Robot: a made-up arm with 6 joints. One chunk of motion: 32 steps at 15 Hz.
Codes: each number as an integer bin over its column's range. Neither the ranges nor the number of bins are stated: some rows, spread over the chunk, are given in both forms.
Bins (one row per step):
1: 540 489 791 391 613 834
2: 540 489 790 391 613 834
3: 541 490 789 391 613 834
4: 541 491 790 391 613 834
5: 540 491 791 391 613 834
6: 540 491 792 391 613 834
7: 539 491 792 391 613 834
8: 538 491 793 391 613 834
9: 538 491 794 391 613 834
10: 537 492 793 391 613 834
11: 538 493 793 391 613 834
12: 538 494 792 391 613 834
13: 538 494 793 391 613 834
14: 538 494 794 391 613 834
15: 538 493 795 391 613 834
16: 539 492 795 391 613 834
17: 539 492 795 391 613 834
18: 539 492 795 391 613 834
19: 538 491 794 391 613 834
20: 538 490 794 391 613 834
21: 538 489 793 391 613 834
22: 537 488 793 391 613 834
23: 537 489 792 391 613 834
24: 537 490 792 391 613 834
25: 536 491 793 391 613 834
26: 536 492 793 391 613 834
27: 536 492 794 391 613 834
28: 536 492 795 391 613 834
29: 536 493 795 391 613 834
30: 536 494 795 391 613 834
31: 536 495 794 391 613 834
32: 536 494 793 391 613 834
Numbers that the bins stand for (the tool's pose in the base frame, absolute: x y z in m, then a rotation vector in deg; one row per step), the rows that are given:
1: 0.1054 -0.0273 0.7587 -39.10 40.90 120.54
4: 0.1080 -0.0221 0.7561 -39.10 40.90 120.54
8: 0.1002 -0.0221 0.7639 -39.10 40.90 120.54
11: 0.1002 -0.0169 0.7639 -39.10 40.90 120.54
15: 0.1002 -0.0169 0.7691 -39.10 40.90 120.54
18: 0.1028 -0.0195 0.7691 -39.10 40.90 120.54
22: 0.0976 -0.0299 0.7639 -39.10 40.90 120.54
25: 0.0950 -0.0221 0.7639 -39.10 40.90 120.54
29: 0.0950 -0.0169 0.7691 -39.10 40.90 120.54
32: 0.0950 -0.0143 0.7639 -39.10 40.90 120.54
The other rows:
2: 0.1054 -0.0273 0.7561 -39.10 40.90 120.54
3: 0.1080 -0.0247 0.7535 -39.10 40.90 120.54
5: 0.1054 -0.0221 0.7587 -39.10 40.90 120.54
6: 0.1054 -0.0221 0.7613 -39.10 40.90 120.54
7: 0.1028 -0.0221 0.7613 -39.10 40.90 120.54
9: 0.1002 -0.0221 0.7665 -39.10 40.90 120.54
10: 0.0976 -0.0195 0.7639 -39.10 40.90 120.54
12: 0.1002 -0.0143 0.7613 -39.10 40.90 120.54
13: 0.1002 -0.0143 0.7639 -39.10 40.90 120.54
14: 0.1002 -0.0143 0.7665 -39.10 40.90 120.54
16: 0.1028 -0.0195 0.7691 -39.10 40.90 120.54
17: 0.1028 -0.0195 0.7691 -39.10 40.90 120.54
19: 0.1002 -0.0221 0.7665 -39.10 40.90 120.54
20: 0.1002 -0.0247 0.7665 -39.10 40.90 120.54
21: 0.1002 -0.0273 0.7639 -39.10 40.90 120.54
23: 0.0976 -0.0273 0.7613 -39.10 40.90 120.54
24: 0.0976 -0.0247 0.7613 -39.10 40.90 120.54
26: 0.0950 -0.0195 0.7639 -39.10 40.90 120.54
27: 0.0950 -0.0195 0.7665 -39.10 40.90 120.54
28: 0.0950 -0.0195 0.7691 -39.10 40.90 120.54
30: 0.0950 -0.0143 0.7691 -39.10 40.90 120.54
31: 0.0950 -0.0117 0.7665 -39.10 40.90 120.54

